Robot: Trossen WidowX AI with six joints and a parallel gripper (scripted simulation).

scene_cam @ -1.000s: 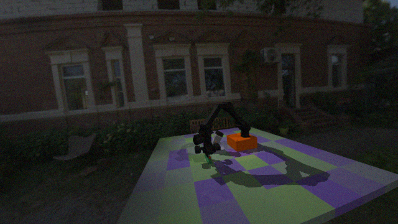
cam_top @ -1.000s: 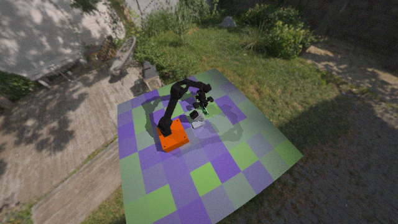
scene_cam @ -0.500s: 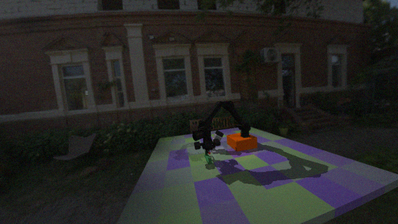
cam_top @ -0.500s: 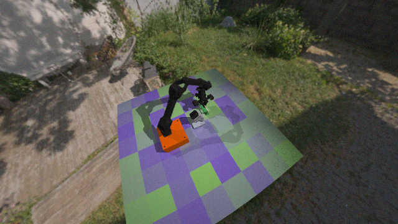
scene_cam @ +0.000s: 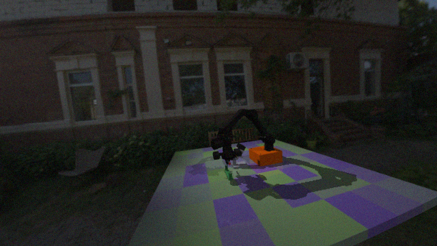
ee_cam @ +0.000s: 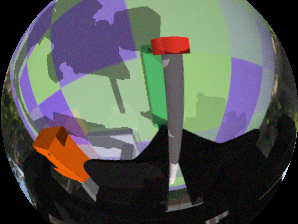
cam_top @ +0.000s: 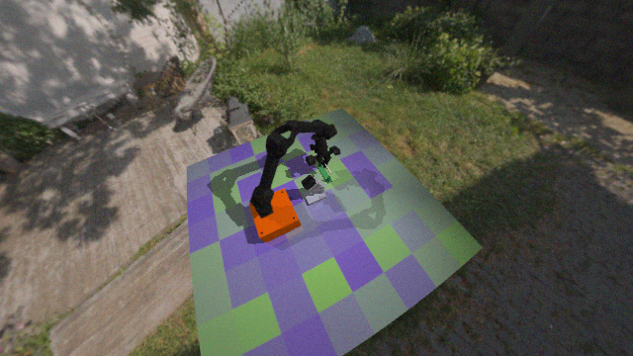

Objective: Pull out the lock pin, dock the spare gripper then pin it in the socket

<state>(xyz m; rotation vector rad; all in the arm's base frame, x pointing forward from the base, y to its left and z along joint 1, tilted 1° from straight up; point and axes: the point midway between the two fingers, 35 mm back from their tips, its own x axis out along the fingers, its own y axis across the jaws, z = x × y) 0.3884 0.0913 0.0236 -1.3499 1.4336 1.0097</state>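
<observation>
Right now the green strip is 10 mm to the left of my gripper tip and 50 mm below it. Round my gripper tip: spare gripper 120 mm behind, 90 mm to the right, 50 mm above; grey mount 110 mm behind, 90 mm to the right, 20 mm below.
</observation>
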